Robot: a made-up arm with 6 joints. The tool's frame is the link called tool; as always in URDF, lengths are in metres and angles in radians. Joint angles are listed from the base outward.
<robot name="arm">
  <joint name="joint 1" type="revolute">
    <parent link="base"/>
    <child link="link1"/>
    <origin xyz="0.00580 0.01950 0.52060" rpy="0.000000 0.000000 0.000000"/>
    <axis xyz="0 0 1"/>
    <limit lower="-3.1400" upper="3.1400"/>
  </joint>
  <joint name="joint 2" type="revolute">
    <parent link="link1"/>
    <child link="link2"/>
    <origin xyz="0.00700 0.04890 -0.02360" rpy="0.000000 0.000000 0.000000"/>
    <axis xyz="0 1 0"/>
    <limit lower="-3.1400" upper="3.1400"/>
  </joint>
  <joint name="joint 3" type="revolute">
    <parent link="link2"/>
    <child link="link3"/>
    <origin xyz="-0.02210 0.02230 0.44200" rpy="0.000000 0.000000 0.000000"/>
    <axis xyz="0 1 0"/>
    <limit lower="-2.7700" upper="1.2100"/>
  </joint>
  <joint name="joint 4" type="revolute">
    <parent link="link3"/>
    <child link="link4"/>
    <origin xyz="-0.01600 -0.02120 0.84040" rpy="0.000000 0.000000 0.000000"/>
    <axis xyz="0 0 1"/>
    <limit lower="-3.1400" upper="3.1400"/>
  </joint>
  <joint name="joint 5" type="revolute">
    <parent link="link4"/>
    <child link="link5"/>
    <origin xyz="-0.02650 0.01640 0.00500" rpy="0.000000 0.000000 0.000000"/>
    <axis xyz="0 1 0"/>
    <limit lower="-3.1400" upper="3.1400"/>
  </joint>
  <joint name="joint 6" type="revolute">
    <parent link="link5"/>
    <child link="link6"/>
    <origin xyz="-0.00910 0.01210 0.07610" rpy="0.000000 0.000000 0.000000"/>
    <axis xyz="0 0 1"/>
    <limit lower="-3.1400" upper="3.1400"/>
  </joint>
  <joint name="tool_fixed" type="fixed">
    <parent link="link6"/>
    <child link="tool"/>
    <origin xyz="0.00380 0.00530 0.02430" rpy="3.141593 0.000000 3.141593"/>
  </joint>
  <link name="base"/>
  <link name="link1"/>
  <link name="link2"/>
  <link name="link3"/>
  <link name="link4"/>
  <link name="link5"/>
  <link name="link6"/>
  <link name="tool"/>
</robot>
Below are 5 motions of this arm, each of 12 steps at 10 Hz.
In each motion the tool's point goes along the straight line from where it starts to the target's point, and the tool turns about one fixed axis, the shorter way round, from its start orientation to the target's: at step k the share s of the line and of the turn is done. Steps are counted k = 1, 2, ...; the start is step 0. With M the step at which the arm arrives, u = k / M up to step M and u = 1 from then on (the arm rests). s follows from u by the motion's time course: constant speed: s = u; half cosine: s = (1 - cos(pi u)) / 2; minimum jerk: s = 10 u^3 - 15 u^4 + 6 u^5.
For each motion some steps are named. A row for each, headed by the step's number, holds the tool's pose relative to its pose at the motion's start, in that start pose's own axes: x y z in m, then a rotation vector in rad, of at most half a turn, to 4 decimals.
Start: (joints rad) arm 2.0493 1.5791 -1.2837 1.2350 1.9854 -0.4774
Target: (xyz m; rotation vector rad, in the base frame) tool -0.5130 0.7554 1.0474 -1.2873 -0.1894 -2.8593
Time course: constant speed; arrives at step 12
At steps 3, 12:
3: -0.0579 -0.0480 -0.0388 -0.0279 0.0564 -0.0956
12: -0.2315 -0.1919 -0.1553 -0.1117 0.2255 -0.3824

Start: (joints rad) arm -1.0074 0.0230 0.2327 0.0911 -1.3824 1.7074
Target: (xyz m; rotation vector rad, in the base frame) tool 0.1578 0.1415 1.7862 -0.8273 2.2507 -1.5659
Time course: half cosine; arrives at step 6
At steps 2, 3, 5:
2: -0.0341 0.0073 -0.0163 0.0130 0.0152 0.0083
3: -0.0682 0.0147 -0.0325 0.0260 0.0304 0.0166
5: -0.1272 0.0274 -0.0607 0.0486 0.0568 0.0310

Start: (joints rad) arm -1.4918 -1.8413 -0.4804 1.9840 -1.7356 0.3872
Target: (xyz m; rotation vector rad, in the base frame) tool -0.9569 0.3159 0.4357 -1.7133 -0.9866 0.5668
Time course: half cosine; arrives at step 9
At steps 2, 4, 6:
2: 0.0684 0.0684 -0.1093 0.1534 -0.2135 -0.0545
4: 0.2416 0.2414 -0.3862 0.5420 -0.7540 -0.1925
6: 0.4386 0.4382 -0.7010 0.9838 -1.3687 -0.3495

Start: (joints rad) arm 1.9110 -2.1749 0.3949 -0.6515 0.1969 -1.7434
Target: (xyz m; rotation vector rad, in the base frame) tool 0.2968 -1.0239 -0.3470 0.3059 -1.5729 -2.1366
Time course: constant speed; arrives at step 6
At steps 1, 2, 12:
1: -0.0482 -0.0405 0.0275 -0.0400 0.0240 -0.1167
2: -0.0965 -0.0810 0.0549 -0.0801 0.0481 -0.2334
12: -0.2894 -0.2431 0.1647 -0.2402 0.1442 -0.7002

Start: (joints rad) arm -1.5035 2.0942 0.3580 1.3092 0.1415 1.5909
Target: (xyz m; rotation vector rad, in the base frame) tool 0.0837 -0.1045 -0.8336 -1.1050 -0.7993 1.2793
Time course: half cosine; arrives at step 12
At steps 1, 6, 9, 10, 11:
1: 0.0161 -0.0052 0.0035 -0.0177 -0.0028 -0.0128
6: 0.4726 -0.1514 0.1027 -0.5194 -0.0830 -0.3746
9: 0.8068 -0.2584 0.1754 -0.8867 -0.1416 -0.6394
10: 0.8819 -0.2825 0.1917 -0.9693 -0.1548 -0.6990
11: 0.9291 -0.2976 0.2020 -1.0211 -0.1631 -0.7364

